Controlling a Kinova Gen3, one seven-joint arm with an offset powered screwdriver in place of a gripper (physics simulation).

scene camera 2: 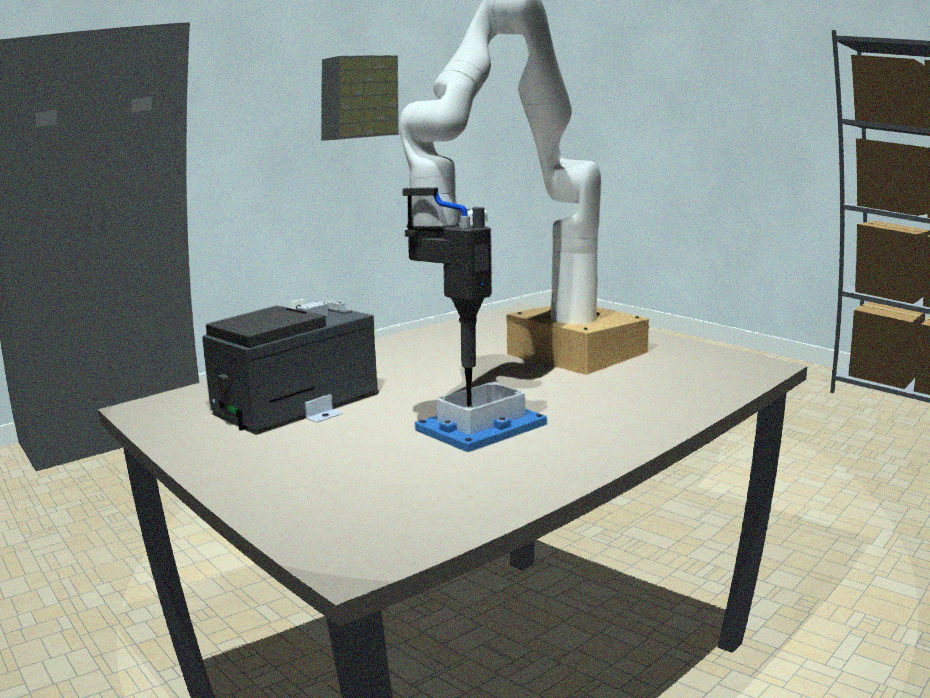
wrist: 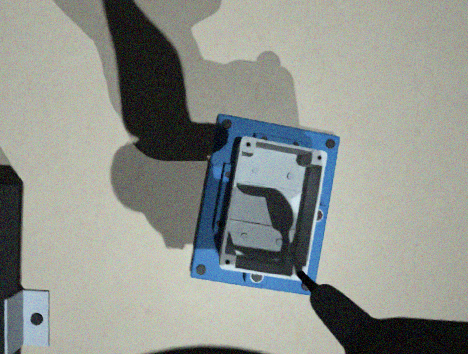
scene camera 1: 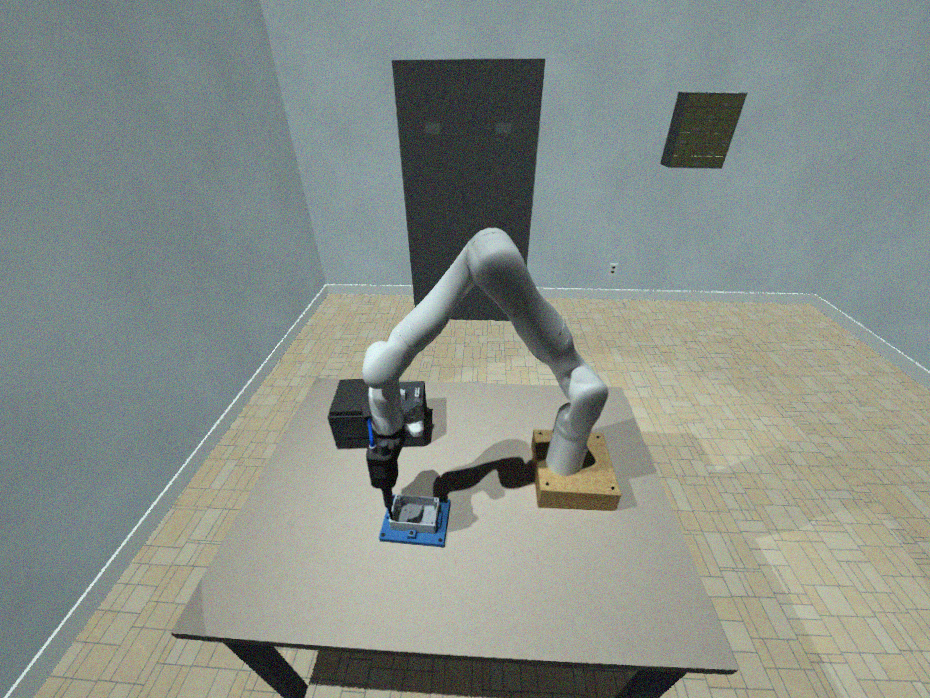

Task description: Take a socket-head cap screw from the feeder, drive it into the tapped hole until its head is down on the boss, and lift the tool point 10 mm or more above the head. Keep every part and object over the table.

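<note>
The screwdriver (scene camera 1: 390,518) (scene camera 2: 469,404) (wrist: 299,272) points down, with its thin tip at one corner boss of the grey open box-shaped part (scene camera 1: 413,527) (scene camera 2: 499,412) (wrist: 270,172). The tip covers that corner's hole; whether a screw is at the tip or in the hole, and any gap to the boss, cannot be made out. Dark holes show in the other three corners in the wrist view. The part sits on a blue fixture plate (scene camera 1: 394,535) (scene camera 2: 527,422) (wrist: 215,278). The black feeder (scene camera 1: 349,426) (scene camera 2: 315,375) (wrist: 10,235) stands apart from it.
A small light bracket (scene camera 2: 321,409) (wrist: 42,305) is at the feeder's side. The arm's wooden base block (scene camera 1: 578,495) (scene camera 2: 619,341) stands on the table (scene camera 1: 465,601) (scene camera 2: 360,510). The arm's dark shadow falls across the fixture and into the part.
</note>
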